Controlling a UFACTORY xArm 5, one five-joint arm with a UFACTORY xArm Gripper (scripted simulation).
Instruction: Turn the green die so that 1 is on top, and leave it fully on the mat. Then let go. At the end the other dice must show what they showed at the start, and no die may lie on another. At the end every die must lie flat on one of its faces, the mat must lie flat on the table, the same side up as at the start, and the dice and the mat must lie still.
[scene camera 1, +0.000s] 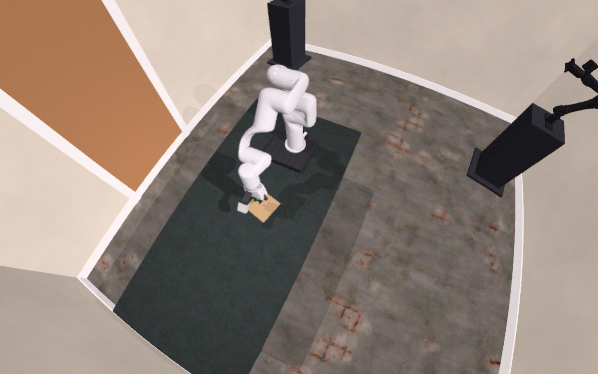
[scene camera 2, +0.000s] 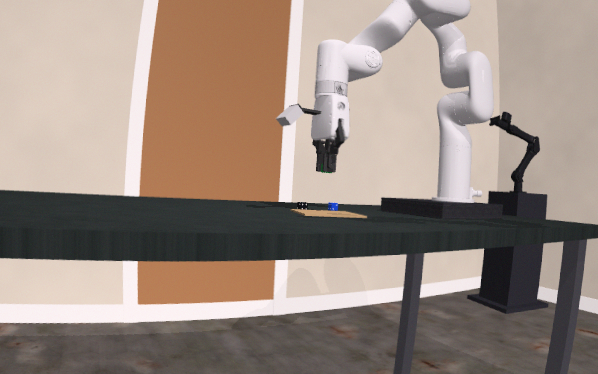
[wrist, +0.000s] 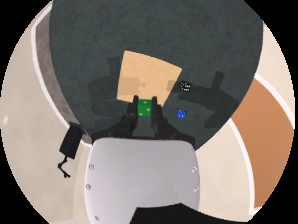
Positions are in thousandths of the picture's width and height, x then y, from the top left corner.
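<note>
I see my gripper (scene camera 2: 544, 461), and the wrist view shows me that same gripper (wrist: 485, 458). There is a tan mat (wrist: 478, 337) as well.
</note>
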